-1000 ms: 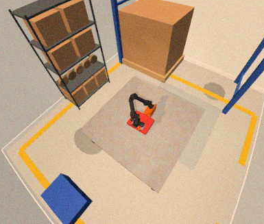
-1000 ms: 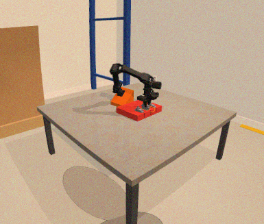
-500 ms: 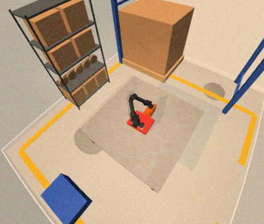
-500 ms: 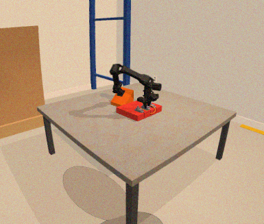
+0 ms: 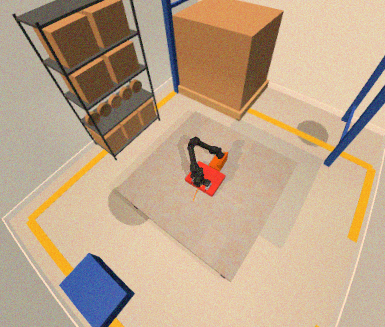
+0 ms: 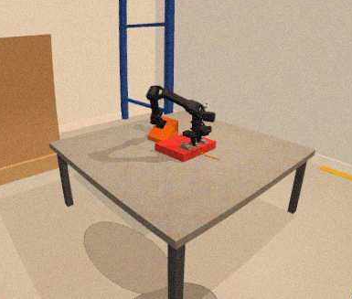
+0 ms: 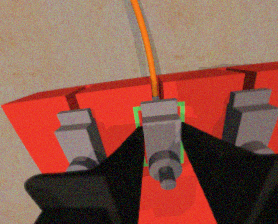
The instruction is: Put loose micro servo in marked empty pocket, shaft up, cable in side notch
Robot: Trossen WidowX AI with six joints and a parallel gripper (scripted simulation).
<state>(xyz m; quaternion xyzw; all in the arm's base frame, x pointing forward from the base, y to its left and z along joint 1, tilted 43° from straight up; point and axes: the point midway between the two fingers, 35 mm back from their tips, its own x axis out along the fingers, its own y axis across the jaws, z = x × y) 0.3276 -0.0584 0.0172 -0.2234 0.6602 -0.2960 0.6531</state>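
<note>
Right now the red robot deck is 120 mm behind my gripper tip, 10 mm to the left of it and 30 mm below it.
</note>
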